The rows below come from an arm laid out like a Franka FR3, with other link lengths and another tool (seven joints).
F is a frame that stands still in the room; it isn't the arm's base.
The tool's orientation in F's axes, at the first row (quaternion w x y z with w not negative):
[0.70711 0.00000 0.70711 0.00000]
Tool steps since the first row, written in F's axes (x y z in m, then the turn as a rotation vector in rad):
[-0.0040 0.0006 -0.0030 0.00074 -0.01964 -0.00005]
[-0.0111 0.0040 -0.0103 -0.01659 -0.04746 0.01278]
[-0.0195 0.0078 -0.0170 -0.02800 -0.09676 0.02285]
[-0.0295 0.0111 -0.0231 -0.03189 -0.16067 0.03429]
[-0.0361 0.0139 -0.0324 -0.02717 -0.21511 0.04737]
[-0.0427 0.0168 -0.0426 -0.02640 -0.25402 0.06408]
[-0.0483 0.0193 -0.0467 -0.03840 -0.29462 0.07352]
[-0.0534 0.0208 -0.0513 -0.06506 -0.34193 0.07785]
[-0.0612 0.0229 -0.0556 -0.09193 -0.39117 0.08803]
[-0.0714 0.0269 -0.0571 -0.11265 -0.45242 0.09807]
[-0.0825 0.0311 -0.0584 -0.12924 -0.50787 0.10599]
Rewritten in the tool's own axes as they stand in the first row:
[0.0030 0.0006 -0.0040 0.00005 -0.01964 0.00074]
[0.0103 0.0040 -0.0111 -0.01278 -0.04746 -0.01659]
[0.0170 0.0078 -0.0195 -0.02285 -0.09676 -0.02800]
[0.0231 0.0111 -0.0295 -0.03429 -0.16067 -0.03189]
[0.0324 0.0139 -0.0361 -0.04737 -0.21511 -0.02717]
[0.0426 0.0168 -0.0427 -0.06408 -0.25402 -0.02640]
[0.0467 0.0193 -0.0483 -0.07352 -0.29462 -0.03840]
[0.0513 0.0208 -0.0534 -0.07785 -0.34193 -0.06506]
[0.0556 0.0229 -0.0612 -0.08803 -0.39117 -0.09193]
[0.0571 0.0269 -0.0714 -0.09807 -0.45242 -0.11265]
[0.0584 0.0311 -0.0825 -0.10599 -0.50787 -0.12924]

